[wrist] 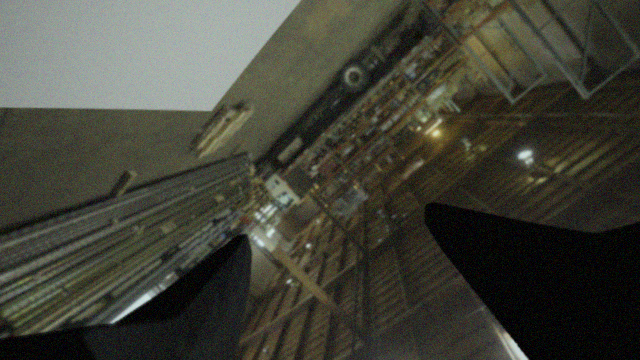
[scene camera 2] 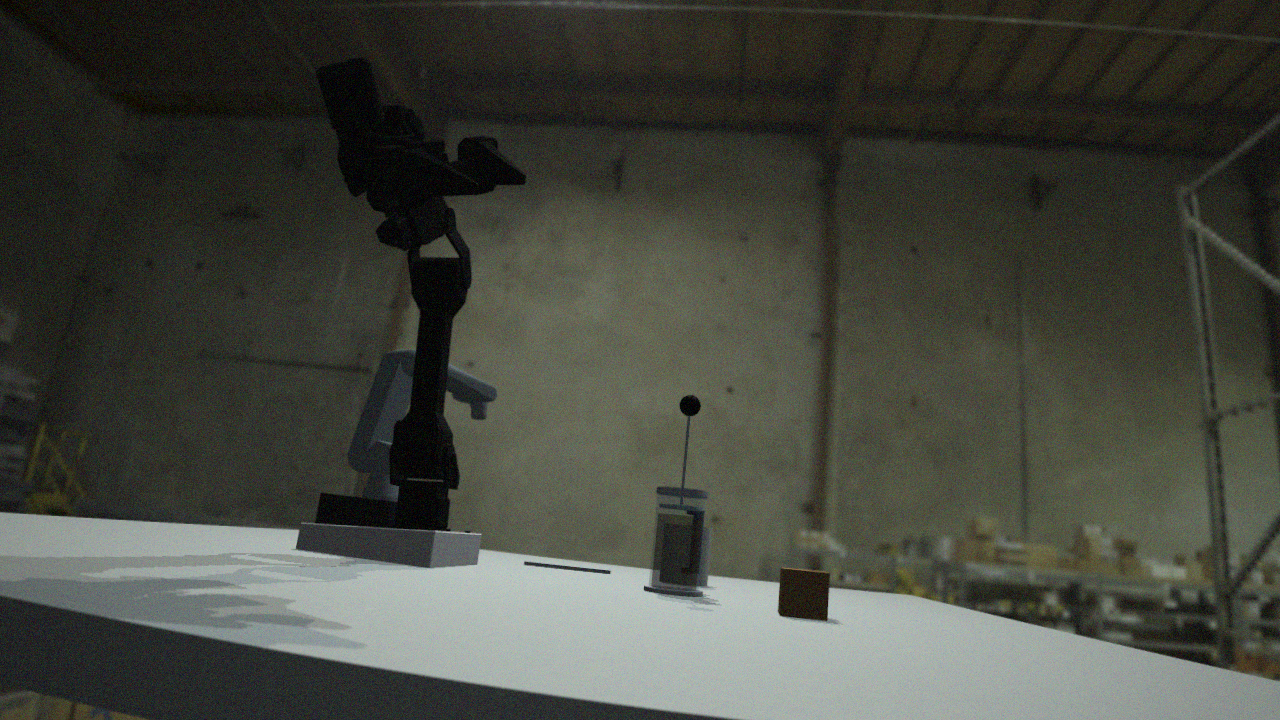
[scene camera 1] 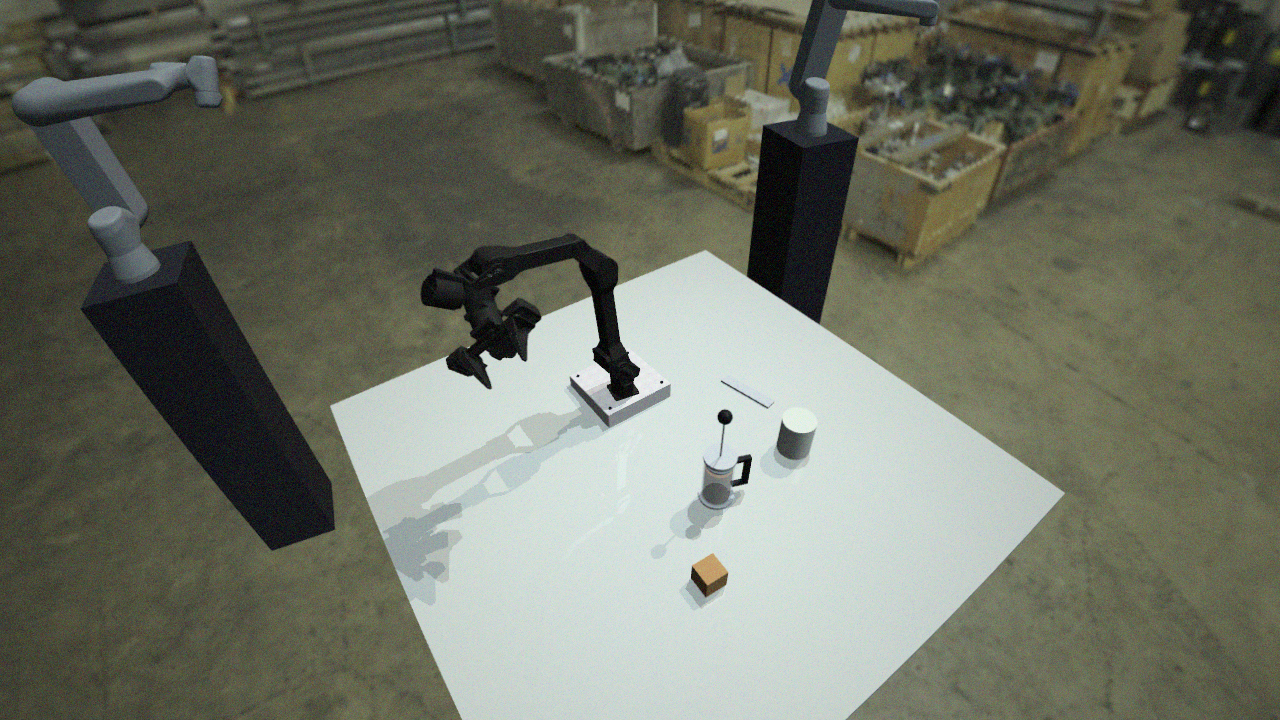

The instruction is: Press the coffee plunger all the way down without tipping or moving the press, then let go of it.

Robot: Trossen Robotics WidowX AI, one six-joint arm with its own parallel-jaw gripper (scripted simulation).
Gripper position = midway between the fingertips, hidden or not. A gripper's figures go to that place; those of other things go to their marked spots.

Scene:
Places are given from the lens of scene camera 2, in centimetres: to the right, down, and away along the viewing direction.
my gripper point(scene camera 2: 502, 183): -14, -18, 71
glass coffee press point(scene camera 2: 679, 526): 5, 22, 90
brown cube point(scene camera 2: 803, 594): 18, 25, 73
The marked spots on the glass coffee press and the brown cube are 21 cm apart.

